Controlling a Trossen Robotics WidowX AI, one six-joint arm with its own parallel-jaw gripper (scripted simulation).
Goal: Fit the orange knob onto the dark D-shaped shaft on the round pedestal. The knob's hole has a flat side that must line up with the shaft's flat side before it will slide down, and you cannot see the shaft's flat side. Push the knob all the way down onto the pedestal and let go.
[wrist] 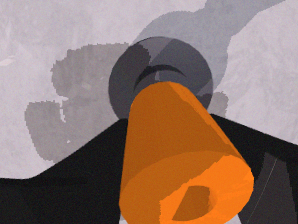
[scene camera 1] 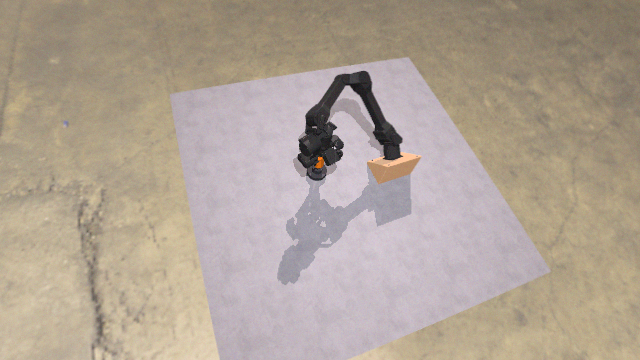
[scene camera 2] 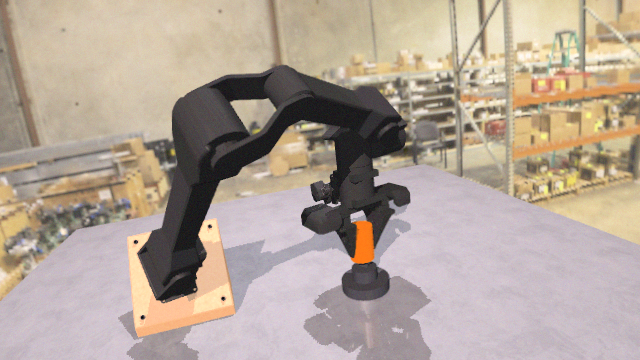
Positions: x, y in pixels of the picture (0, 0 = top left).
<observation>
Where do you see a pedestal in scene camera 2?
At 365, 281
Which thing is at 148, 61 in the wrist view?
A pedestal.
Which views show the gripper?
The wrist view, scene camera 1 and scene camera 2: all of them.
</observation>
